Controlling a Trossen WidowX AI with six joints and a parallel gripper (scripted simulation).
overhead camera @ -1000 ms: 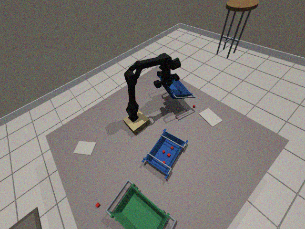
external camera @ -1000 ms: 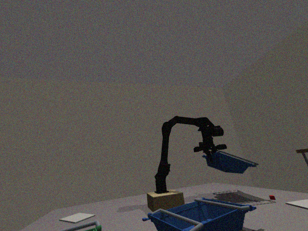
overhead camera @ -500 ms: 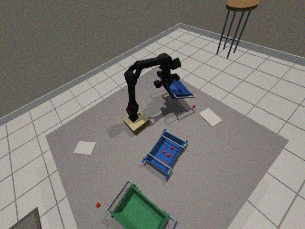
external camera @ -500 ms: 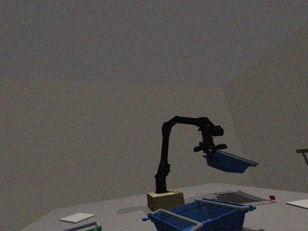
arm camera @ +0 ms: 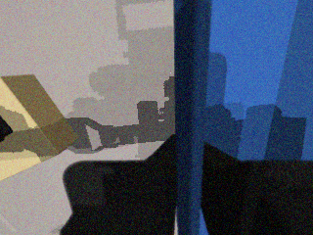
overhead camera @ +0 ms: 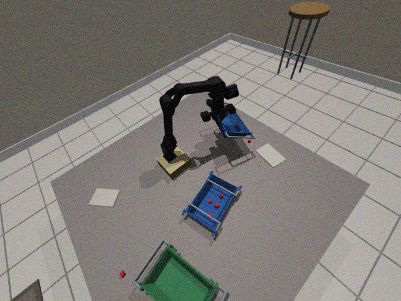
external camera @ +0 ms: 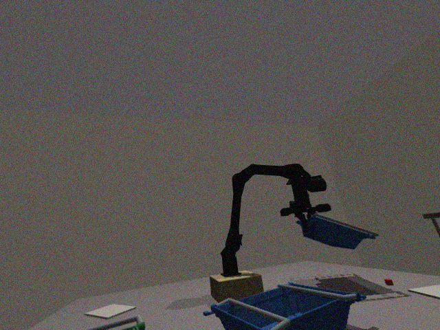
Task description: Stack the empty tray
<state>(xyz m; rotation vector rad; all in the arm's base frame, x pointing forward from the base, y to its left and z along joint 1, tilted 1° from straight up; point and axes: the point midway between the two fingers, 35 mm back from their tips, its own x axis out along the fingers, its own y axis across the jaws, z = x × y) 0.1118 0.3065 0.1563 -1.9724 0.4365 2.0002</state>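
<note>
The blue tray lies 7 cm to the left of my gripper tip and 3 cm ahead of it.
</note>
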